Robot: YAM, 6 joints.
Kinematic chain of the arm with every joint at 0, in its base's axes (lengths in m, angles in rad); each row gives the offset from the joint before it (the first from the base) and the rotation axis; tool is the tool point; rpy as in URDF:
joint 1: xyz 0 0 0.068 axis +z
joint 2: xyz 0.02 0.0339 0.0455 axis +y
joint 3: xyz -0.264 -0.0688 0 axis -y
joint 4: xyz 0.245 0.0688 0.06 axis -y
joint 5: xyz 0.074 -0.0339 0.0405 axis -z
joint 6: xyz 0.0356 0 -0.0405 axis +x
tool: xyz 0 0 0 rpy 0 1.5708 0
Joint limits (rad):
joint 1: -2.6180..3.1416
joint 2: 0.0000..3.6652
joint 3: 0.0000..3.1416
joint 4: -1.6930..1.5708
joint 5: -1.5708..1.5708
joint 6: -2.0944..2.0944
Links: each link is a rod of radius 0.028 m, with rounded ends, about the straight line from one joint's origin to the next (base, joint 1, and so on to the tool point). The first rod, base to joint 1, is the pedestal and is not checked.
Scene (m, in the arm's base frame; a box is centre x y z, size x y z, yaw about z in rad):
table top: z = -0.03
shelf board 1: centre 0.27 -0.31 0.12 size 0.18 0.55 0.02 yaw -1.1
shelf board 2: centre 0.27 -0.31 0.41 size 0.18 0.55 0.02 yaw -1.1
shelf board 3: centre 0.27 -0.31 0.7 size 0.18 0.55 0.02 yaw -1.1
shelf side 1: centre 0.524 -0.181 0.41 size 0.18 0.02 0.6 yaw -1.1
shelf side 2: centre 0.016 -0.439 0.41 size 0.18 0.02 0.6 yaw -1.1
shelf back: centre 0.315 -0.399 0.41 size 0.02 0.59 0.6 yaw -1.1
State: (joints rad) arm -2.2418 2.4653 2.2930 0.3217 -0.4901 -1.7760
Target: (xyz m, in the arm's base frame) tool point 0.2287 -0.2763 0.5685
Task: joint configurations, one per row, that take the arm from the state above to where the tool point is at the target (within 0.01 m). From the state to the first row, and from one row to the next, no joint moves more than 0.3 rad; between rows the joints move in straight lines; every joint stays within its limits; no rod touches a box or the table.
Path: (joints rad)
1: -2.2220 2.2030 2.3366 0.2940 -0.5165 -1.7313
2: -2.2022 1.9408 2.3802 0.2664 -0.5429 -1.6866
3: -2.1824 1.6785 2.4238 0.2387 -0.5693 -1.6418
4: -2.1626 1.4162 2.4674 0.2110 -0.5957 -1.5971
5: -1.9189 1.4799 2.3878 0.2227 -0.6183 -1.6329
6: -1.6752 1.5436 2.3082 0.2344 -0.6409 -1.6687
7: -1.4314 1.6073 2.2286 0.2460 -0.6635 -1.7044
8: -1.1877 1.6710 2.1490 0.2577 -0.6861 -1.7402
9: -0.9440 1.7347 2.0694 0.2694 -0.7087 -1.7760

